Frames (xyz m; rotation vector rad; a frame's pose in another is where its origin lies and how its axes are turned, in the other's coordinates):
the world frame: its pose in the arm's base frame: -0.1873 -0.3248 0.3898 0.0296 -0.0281 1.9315
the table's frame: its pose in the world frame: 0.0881 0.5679 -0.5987 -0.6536 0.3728 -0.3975
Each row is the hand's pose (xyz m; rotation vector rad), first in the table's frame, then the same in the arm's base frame.
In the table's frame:
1: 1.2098 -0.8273 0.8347 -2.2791 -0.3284 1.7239
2: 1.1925 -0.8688 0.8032 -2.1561 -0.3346 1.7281
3: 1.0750 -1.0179 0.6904 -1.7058 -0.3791 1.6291
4: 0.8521 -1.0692 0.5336 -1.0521 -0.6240 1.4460
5: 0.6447 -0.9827 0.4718 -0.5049 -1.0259 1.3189
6: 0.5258 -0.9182 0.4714 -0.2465 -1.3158 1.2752
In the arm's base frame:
1: -0.4873 0.9505 0.7340 1.4277 0.9755 -0.9326
2: -0.4380 0.9273 0.7402 1.4400 0.9655 -1.0541
3: -0.2681 0.7899 0.7724 1.4771 0.9812 -1.5353
4: -0.1593 0.5388 0.7274 1.1972 1.0495 -2.2706
5: -0.2138 0.3219 0.6621 0.4887 1.1194 -2.7301
6: -0.2785 0.2049 0.6411 -0.0251 1.1518 -2.7756

